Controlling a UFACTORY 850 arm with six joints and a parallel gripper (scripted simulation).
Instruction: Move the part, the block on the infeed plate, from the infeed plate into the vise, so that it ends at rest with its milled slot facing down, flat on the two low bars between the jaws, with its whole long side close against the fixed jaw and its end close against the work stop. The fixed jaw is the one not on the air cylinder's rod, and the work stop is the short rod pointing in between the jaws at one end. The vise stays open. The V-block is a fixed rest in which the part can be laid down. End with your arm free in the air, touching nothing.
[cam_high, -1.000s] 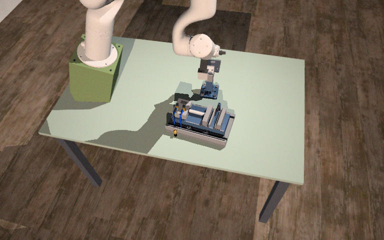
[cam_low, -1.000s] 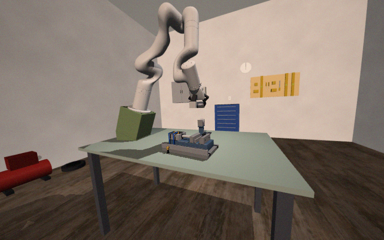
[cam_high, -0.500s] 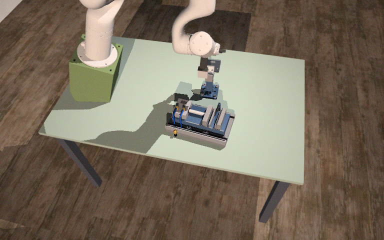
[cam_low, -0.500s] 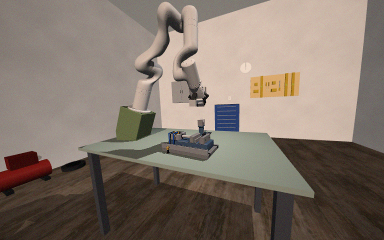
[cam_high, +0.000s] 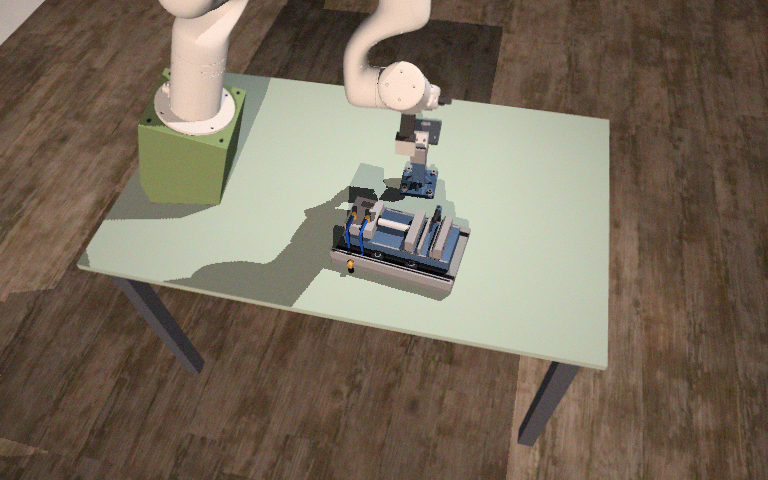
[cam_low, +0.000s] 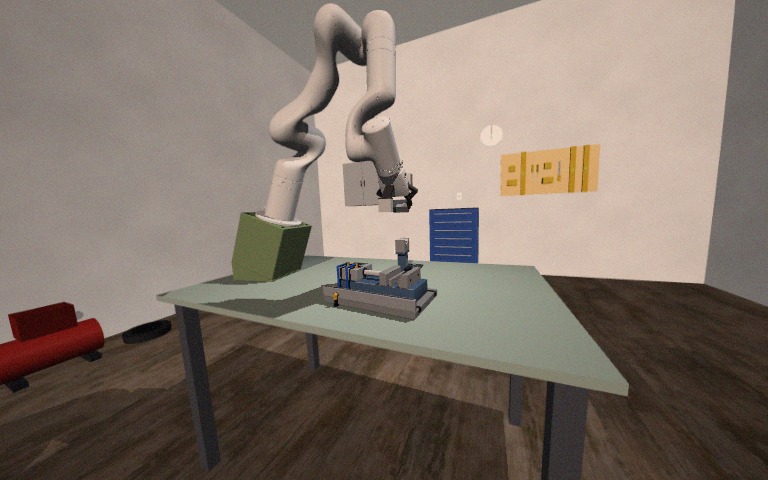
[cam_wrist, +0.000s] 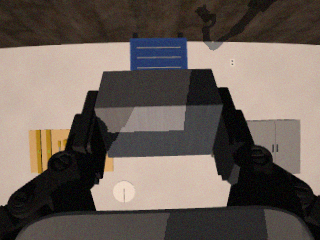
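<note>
The fixed jaw is 8 cm ahead of my hand, 22 cm to the right of it and 22 cm below it. From my hand the other things lie so: part (1 cm to the left, 1 cm below); then blue post (24 cm below); then work stop (6 cm ahead, 17 cm to the right, 20 cm below).
</note>
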